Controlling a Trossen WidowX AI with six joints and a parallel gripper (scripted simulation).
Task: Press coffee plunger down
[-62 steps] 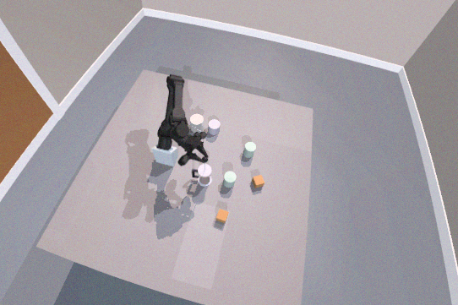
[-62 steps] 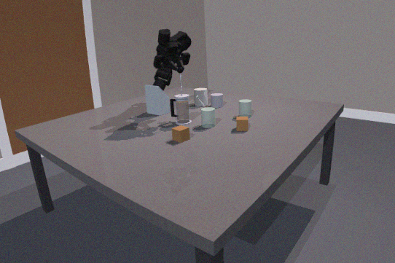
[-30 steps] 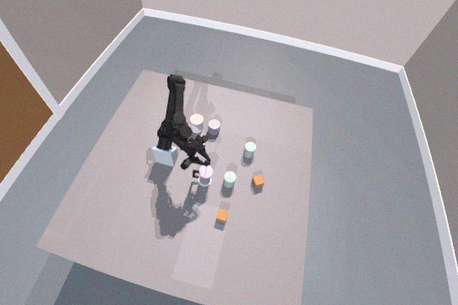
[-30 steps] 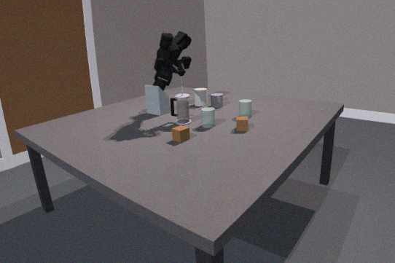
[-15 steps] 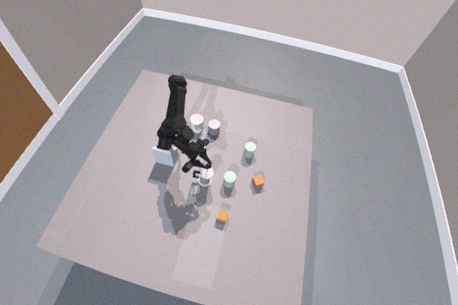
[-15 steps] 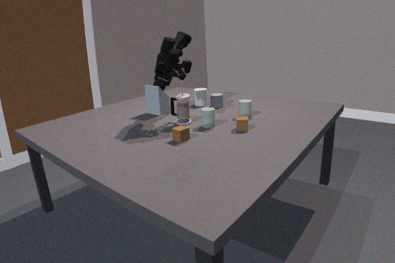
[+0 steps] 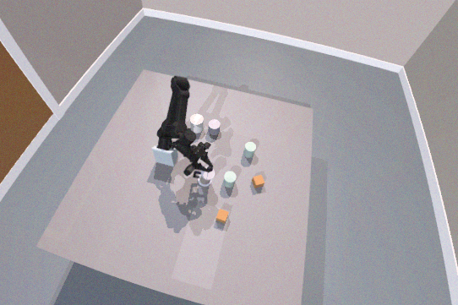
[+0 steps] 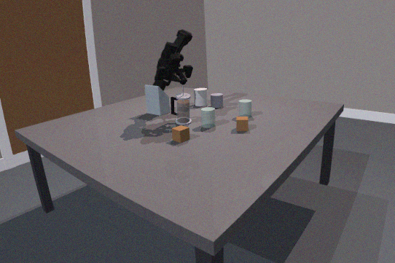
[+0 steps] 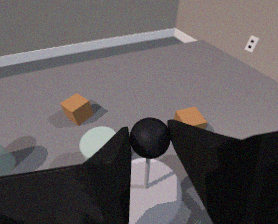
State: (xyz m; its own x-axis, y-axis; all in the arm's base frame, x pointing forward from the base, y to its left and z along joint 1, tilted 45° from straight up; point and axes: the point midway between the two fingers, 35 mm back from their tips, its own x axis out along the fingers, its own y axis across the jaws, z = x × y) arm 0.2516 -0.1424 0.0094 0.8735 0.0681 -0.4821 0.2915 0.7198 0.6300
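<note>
My gripper tip is 4 cm past the coffee press, 1 cm to the right of it and 10 cm above it. The rest, counted from my gripper tip: white cylinder: 17 cm behind, 35 cm to the left, 16 cm below.
</note>
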